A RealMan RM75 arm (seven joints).
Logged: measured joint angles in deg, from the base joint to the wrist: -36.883, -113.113, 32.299, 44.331, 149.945, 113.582, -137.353; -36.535, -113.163, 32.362, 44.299, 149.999, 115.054, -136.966; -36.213, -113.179, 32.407, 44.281, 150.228, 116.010, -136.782; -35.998, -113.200, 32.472, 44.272, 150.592, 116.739, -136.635; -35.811, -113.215, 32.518, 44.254, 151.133, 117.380, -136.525; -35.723, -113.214, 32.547, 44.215, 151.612, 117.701, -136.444; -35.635, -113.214, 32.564, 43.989, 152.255, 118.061, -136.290; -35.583, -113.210, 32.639, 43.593, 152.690, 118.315, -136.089; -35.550, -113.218, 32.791, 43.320, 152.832, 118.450, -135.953; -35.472, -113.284, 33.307, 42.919, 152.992, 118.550, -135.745; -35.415, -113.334, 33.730, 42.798, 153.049, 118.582, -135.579; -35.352, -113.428, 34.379, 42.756, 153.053, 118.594, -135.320; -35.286, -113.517, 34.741, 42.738, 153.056, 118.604, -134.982; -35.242, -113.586, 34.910, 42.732, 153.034, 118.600, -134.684; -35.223, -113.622, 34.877, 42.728, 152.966, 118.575, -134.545; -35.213, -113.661, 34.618, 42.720, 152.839, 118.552, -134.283; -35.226, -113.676, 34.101, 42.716, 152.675, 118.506, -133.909; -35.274, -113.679, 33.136, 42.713, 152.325, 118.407, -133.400; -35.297, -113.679, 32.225, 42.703, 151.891, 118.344, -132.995; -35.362, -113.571, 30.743, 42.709, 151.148, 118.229, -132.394; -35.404, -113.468, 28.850, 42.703, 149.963, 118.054, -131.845; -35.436, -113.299, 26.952, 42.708, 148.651, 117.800, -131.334; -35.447, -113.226, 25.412, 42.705, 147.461, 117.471, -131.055
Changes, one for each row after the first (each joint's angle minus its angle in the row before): 0.348, -0.050, 0.063, -0.032, 0.054, 1.472, 0.387; 0.322, -0.016, 0.045, -0.018, 0.229, 0.956, 0.184; 0.215, -0.021, 0.065, -0.009, 0.364, 0.729, 0.147; 0.187, -0.015, 0.046, -0.018, 0.541, 0.641, 0.110; 0.088, 0.001, 0.029, -0.039, 0.479, 0.321, 0.081; 0.088, 0.000, 0.017, -0.226, 0.643, 0.360, 0.154; 0.052, 0.004, 0.075, -0.396, 0.435, 0.254, 0.201; 0.033, -0.008, 0.152, -0.273, 0.142, 0.135, 0.136; 0.078, -0.066, 0.516, -0.401, 0.160, 0.100, 0.208; 0.057, -0.050, 0.423, -0.121, 0.057, 0.032, 0.166; 0.063, -0.094, 0.649, -0.042, 0.004, 0.012, 0.259; 0.066, -0.089, 0.362, -0.018, 0.003, 0.010, 0.338; 0.044, -0.069, 0.169, -0.006, -0.022, -0.004, 0.298; 0.019, -0.036, -0.033, -0.004, -0.068, -0.025, 0.139; 0.010, -0.039, -0.259, -0.008, -0.127, -0.023, 0.262; -0.013, -0.015, -0.517, -0.004, -0.164, -0.046, 0.374; -0.048, -0.003, -0.965, -0.003, -0.350, -0.099, 0.509; -0.023, 0.000, -0.911, -0.010, -0.434, -0.063, 0.405; -0.065, 0.108, -1.482, 0.006, -0.743, -0.115, 0.601; -0.042, 0.103, -1.893, -0.006, -1.185, -0.175, 0.549; -0.032, 0.169, -1.898, 0.005, -1.312, -0.254, 0.511; -0.011, 0.073, -1.540, -0.003, -1.190, -0.329, 0.279
